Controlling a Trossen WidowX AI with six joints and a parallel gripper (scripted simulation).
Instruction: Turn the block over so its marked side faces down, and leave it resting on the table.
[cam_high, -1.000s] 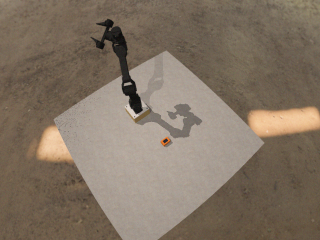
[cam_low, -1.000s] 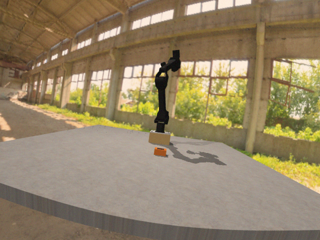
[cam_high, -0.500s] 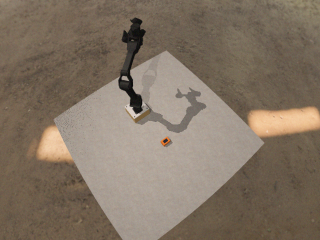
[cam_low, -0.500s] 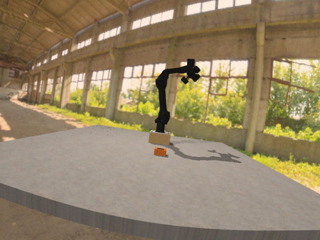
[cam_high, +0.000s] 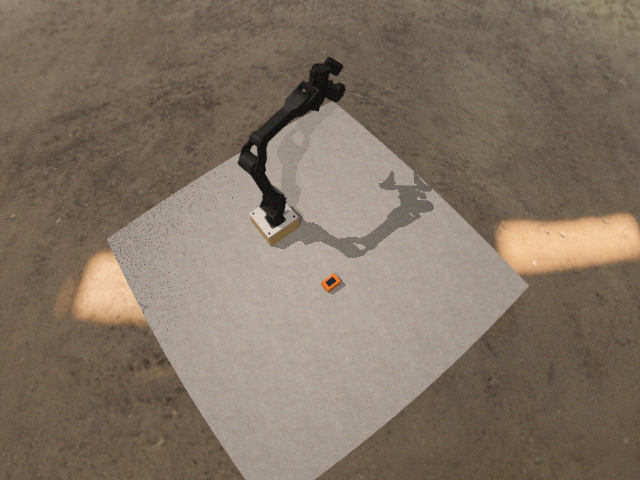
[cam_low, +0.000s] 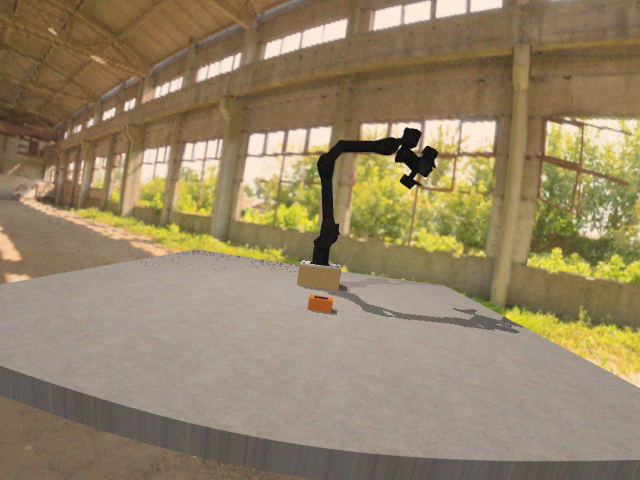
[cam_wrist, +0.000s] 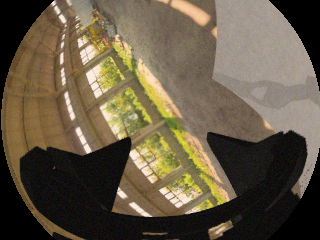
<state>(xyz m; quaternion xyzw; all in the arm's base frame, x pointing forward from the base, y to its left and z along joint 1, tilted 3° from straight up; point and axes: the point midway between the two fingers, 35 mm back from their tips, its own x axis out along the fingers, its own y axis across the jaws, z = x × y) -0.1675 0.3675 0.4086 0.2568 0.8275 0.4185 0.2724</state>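
Now: the orange block 530 mm ahead of my gripper tip, 460 mm below it and 330 mm to the right of it.
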